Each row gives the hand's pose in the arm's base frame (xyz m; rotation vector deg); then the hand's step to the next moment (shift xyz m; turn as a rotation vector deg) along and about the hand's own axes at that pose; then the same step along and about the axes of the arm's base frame.
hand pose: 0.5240 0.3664 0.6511 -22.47 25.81 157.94
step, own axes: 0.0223 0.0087 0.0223 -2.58 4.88 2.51
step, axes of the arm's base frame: -0.0282 0.0059 0.0156 0.10 -4.20 4.37
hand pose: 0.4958 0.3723 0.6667 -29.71 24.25 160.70
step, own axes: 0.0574 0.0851 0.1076 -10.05 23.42 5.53
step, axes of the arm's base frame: -0.1104 -0.0323 0.0943 0.35 -21.82 14.28
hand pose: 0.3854 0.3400 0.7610 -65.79 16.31 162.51
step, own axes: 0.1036 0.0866 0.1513 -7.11 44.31 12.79
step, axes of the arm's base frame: -0.1892 -0.0558 0.0471 -9.48 -40.89 20.38
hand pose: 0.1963 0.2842 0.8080 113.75 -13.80 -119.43
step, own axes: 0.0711 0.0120 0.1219 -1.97 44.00 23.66
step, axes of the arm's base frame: -0.1235 -0.0388 -0.0575 -20.53 -42.69 16.00
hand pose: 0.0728 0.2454 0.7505 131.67 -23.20 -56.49
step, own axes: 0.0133 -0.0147 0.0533 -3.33 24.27 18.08
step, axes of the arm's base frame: -0.0295 -0.0167 -0.0457 -16.54 -24.49 7.32
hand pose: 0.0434 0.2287 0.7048 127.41 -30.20 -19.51
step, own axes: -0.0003 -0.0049 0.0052 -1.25 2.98 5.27
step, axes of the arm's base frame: -0.0011 -0.0004 -0.0071 -4.01 -4.60 -0.99
